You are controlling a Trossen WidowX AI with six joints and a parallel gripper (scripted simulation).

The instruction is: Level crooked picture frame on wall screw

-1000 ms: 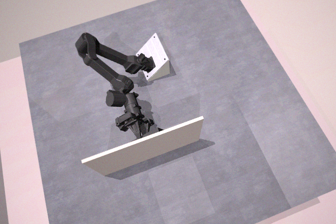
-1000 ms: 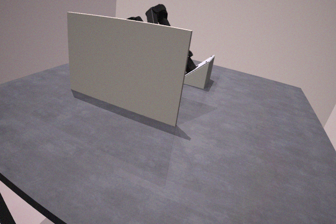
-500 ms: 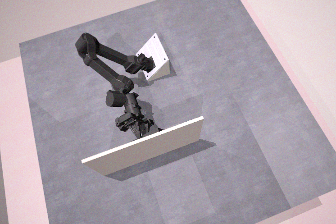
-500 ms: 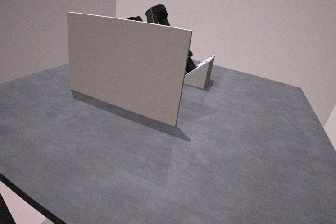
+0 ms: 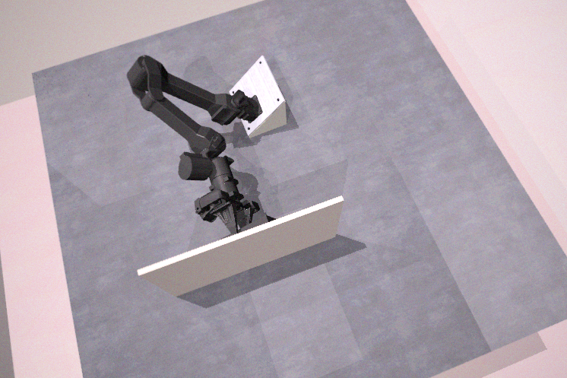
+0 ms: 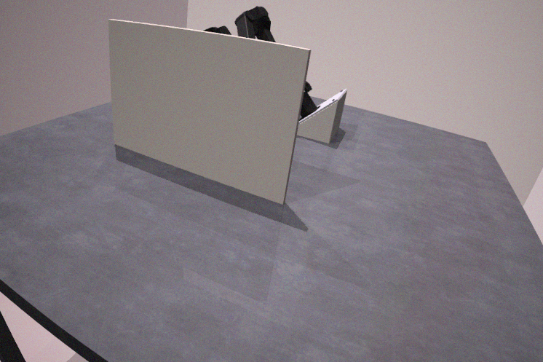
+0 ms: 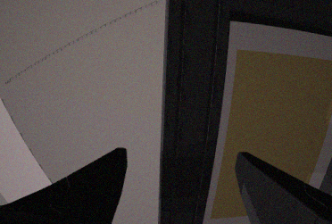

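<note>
Right now my gripper tip is 5 cm above the picture frame, 2 cm to the right of it and 1 cm short of it. From my gripper tip the other things lie so: wall panel (6 cm below, 2 cm ahead, 1 cm to the left).
</note>
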